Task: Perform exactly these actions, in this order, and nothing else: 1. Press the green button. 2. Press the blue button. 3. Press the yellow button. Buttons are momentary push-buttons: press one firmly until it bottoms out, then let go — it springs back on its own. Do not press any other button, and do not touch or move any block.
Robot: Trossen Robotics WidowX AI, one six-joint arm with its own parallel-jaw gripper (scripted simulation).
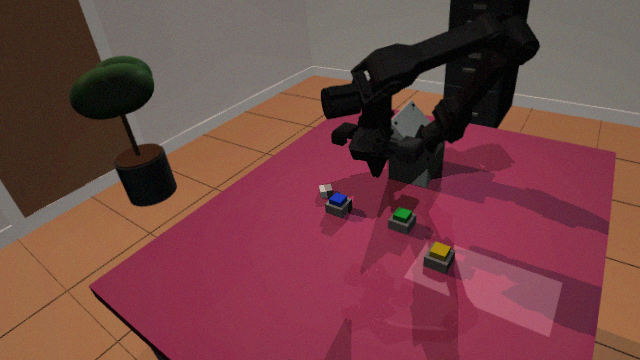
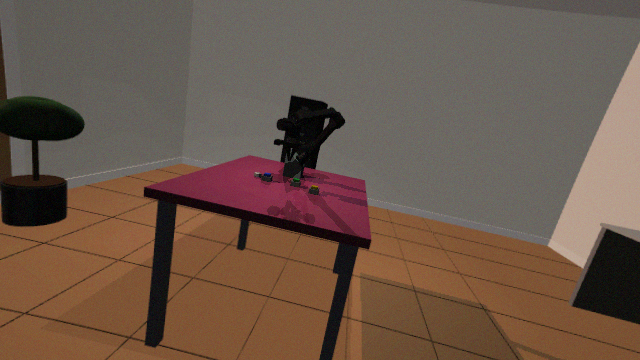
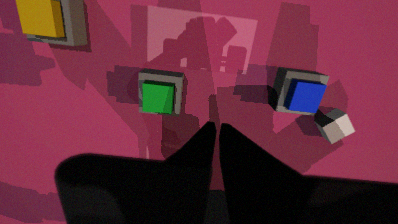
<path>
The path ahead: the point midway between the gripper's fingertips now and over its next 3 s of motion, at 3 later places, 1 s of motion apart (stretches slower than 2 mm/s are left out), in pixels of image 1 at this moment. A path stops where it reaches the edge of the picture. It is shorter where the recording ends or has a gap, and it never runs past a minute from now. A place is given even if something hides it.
The gripper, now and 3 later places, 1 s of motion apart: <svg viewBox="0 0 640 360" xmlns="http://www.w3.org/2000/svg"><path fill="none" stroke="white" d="M376 176L336 192L338 199L365 188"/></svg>
</path>
